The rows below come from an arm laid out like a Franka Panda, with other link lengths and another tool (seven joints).
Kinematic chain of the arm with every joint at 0, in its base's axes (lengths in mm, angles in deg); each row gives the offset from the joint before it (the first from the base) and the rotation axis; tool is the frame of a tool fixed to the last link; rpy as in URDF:
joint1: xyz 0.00 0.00 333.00 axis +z
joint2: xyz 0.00 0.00 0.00 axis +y
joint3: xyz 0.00 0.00 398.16 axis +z
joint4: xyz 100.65 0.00 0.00 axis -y
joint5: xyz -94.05 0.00 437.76 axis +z
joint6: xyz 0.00 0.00 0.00 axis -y
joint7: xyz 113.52 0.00 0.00 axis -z
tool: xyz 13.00 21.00 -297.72 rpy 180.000 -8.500 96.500
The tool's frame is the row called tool.
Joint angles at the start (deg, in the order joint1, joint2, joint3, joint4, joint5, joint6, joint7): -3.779, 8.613, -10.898, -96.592, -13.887, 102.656, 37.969
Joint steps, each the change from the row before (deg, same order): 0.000, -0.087, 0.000, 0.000, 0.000, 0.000, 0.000; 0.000, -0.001, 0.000, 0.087, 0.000, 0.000, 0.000; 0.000, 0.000, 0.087, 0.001, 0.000, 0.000, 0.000; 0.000, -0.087, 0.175, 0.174, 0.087, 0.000, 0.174; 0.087, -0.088, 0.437, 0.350, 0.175, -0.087, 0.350; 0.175, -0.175, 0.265, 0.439, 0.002, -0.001, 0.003; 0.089, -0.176, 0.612, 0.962, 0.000, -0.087, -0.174; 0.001, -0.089, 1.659, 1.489, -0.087, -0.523, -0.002; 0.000, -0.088, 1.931, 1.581, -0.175, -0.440, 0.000; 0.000, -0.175, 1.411, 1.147, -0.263, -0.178, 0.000; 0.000, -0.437, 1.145, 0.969, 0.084, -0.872, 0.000; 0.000, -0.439, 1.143, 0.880, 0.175, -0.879, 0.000
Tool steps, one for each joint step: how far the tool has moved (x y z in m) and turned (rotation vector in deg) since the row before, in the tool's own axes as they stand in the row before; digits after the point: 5 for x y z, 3 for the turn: -0.00017, 0.00003, -0.00107, -0.067, 0.054, 0.012; 0.00016, 0.00050, -0.00086, -0.077, 0.041, 0.009; 0.00100, -0.00043, -0.00011, -0.001, 0.019, -0.085; 0.00244, 0.00001, -0.00294, -0.206, 0.244, 0.057; 0.00680, -0.00132, -0.00491, -0.279, 0.420, -0.057; 0.00557, 0.00024, -0.00702, -0.533, 0.393, -0.360; 0.00931, 0.00136, -0.01225, -0.883, 0.664, -0.724; 0.01969, -0.00252, -0.01657, -0.950, 0.808, -1.407; 0.02286, -0.00308, -0.01804, -1.125, 0.919, -1.679; 0.01644, -0.00127, -0.01492, -1.085, 0.713, -1.256; 0.01176, -0.00460, -0.01481, -0.404, 0.625, -0.801; 0.01186, -0.00552, -0.01393, -0.276, 0.654, -0.790
